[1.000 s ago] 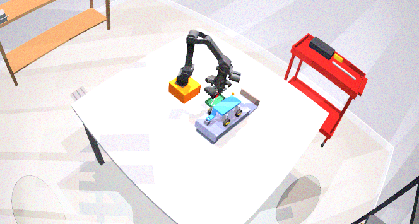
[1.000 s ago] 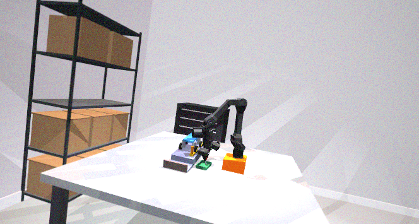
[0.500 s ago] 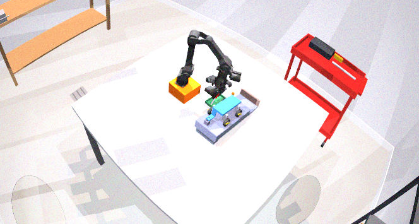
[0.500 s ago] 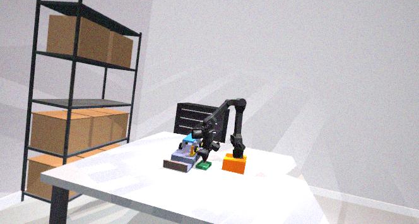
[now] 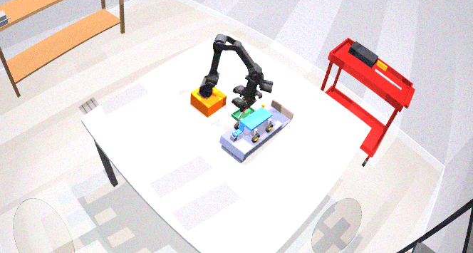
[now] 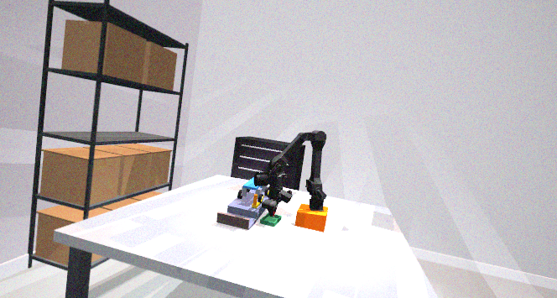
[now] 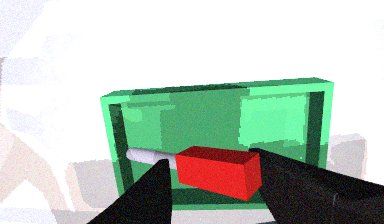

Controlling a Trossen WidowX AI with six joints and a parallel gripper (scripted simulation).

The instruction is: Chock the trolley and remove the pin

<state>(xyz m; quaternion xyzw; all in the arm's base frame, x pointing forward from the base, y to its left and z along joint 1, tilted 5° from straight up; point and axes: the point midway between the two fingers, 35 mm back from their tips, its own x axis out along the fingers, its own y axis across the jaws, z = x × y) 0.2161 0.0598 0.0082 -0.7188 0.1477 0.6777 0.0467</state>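
Now: the green tray 40 mm below my gripper tip. From my gripper tip the other things lie so: red-headed stop pin 10 mm to the right; yellow chock 90 mm ahead, 10 mm to the right, 50 mm above; trolley 110 mm ahead, 120 mm to the right, 80 mm above.
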